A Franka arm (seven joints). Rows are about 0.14 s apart.
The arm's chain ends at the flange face. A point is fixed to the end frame.
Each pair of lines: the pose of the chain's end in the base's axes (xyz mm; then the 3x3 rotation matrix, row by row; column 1 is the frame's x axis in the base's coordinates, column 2 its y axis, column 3 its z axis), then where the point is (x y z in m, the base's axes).
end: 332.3, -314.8, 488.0; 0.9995, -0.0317, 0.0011; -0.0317, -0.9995, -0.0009; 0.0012, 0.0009, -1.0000
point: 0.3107 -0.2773 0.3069
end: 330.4, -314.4, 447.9; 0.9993, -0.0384, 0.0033; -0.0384, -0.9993, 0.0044; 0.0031, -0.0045, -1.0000
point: 0.3094 -0.2757 0.2670
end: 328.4, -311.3, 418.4; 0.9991, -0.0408, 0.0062; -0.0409, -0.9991, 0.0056; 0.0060, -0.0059, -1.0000
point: 0.3081 -0.2724 0.2375
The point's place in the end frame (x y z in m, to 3 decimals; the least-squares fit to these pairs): -0.023 -0.037 0.181
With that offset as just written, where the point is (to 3 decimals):
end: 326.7, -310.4, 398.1; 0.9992, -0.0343, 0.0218; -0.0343, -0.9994, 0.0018; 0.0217, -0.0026, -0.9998
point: 0.309 -0.272 0.217
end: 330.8, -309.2, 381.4; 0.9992, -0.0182, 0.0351; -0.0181, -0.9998, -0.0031; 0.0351, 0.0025, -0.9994
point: 0.315 -0.272 0.200
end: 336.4, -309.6, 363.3; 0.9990, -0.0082, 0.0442; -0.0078, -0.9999, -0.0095; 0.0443, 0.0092, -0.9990
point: 0.322 -0.274 0.181
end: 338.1, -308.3, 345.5; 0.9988, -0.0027, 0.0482; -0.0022, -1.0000, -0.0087; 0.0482, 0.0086, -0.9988
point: 0.324 -0.273 0.163
